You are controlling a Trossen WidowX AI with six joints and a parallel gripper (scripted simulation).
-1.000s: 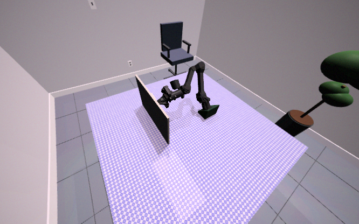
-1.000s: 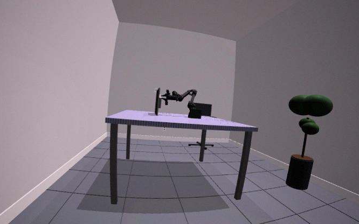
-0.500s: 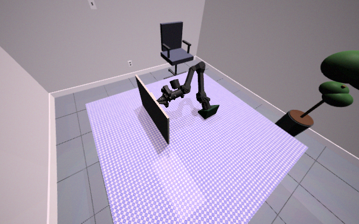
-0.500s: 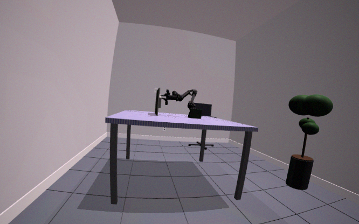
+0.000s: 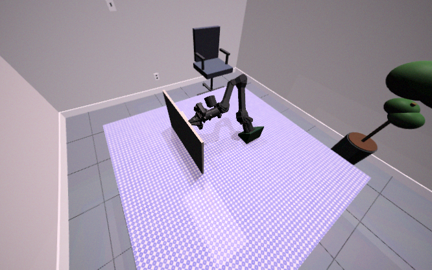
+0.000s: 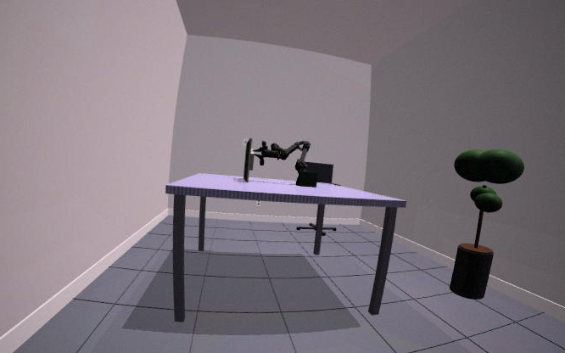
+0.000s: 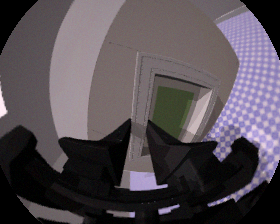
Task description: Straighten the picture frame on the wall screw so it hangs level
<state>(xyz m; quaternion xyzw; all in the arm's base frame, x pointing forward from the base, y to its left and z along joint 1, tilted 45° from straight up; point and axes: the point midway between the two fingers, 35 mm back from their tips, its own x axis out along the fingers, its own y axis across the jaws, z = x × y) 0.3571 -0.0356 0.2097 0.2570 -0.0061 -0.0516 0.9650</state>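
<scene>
Now: gripper tip 1 cm short of the picture frame, 1 cm to the left of it and 5 cm above it. From my gripper tip the other things lie so: wall panel: 2 cm ahead, 1 cm to the right, 7 cm below.
</scene>
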